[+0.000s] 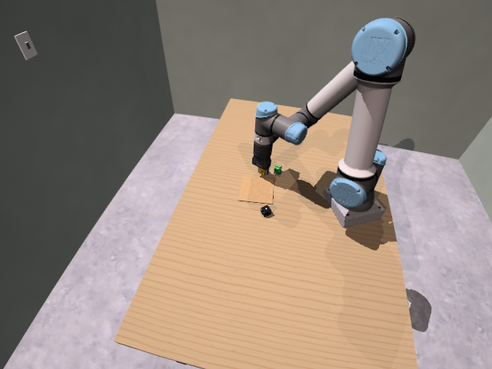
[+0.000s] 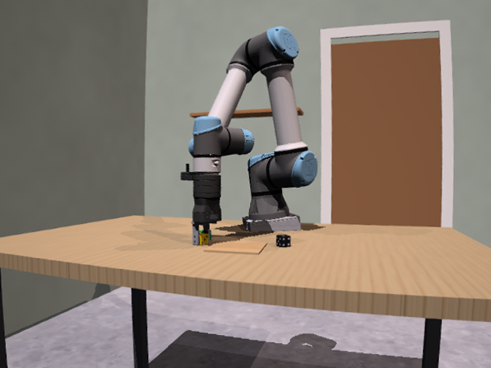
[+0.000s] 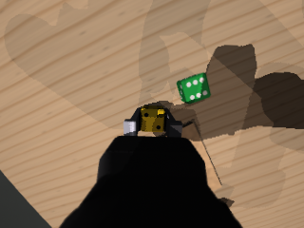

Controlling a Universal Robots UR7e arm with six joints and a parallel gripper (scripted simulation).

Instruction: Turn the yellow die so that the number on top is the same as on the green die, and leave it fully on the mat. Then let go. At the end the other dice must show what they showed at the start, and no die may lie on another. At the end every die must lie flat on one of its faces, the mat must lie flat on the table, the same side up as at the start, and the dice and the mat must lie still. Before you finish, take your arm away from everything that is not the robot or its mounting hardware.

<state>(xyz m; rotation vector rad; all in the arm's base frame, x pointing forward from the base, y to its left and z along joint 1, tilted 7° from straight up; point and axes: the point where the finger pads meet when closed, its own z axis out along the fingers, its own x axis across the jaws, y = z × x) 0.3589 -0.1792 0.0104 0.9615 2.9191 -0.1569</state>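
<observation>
Right now my hand is 3 cm short of the tan mat, 11 cm to the right of it and 2 cm above it. From my hand the other things lie so: green die 6 cm behind; then yellow die right at my hand; then black die 23 cm to the left.
</observation>
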